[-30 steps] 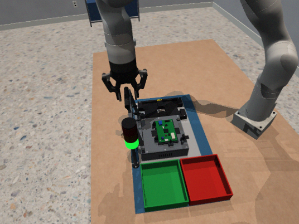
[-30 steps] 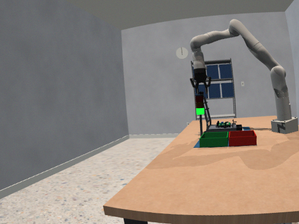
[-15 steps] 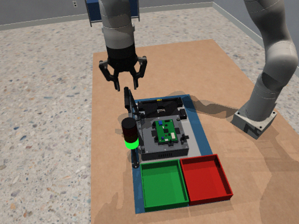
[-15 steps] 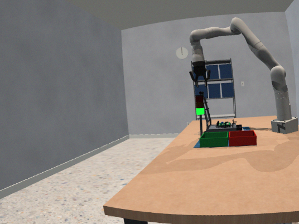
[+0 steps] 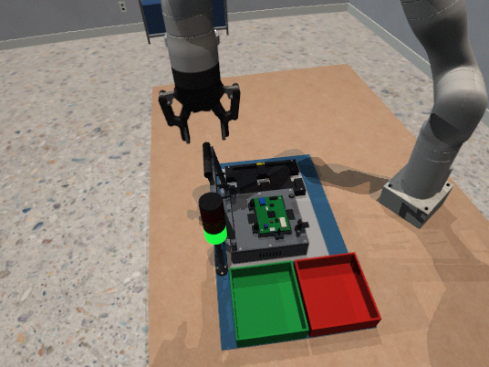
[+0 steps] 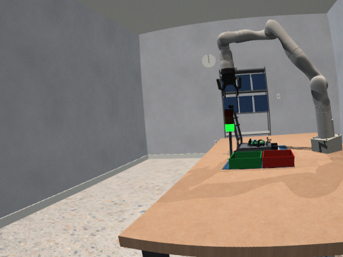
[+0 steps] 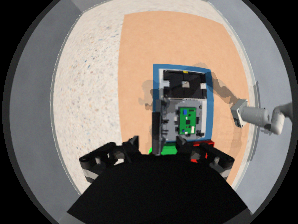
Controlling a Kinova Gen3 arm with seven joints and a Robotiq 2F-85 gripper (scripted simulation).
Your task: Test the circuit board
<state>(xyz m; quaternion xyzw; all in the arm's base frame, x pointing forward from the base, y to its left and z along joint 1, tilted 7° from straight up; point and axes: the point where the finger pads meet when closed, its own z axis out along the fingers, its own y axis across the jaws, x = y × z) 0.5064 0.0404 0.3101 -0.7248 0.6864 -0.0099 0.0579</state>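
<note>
Now: the green circuit board 26 cm below my hand, 13 cm behind it and 1 cm to the right of it. From my hand the other things lie so: red bin 32 cm below, 25 cm behind, 19 cm to the left; then green bin 32 cm below, 19 cm to the left, 10 cm behind; then tester lid 15 cm below, 1 cm behind.
</note>
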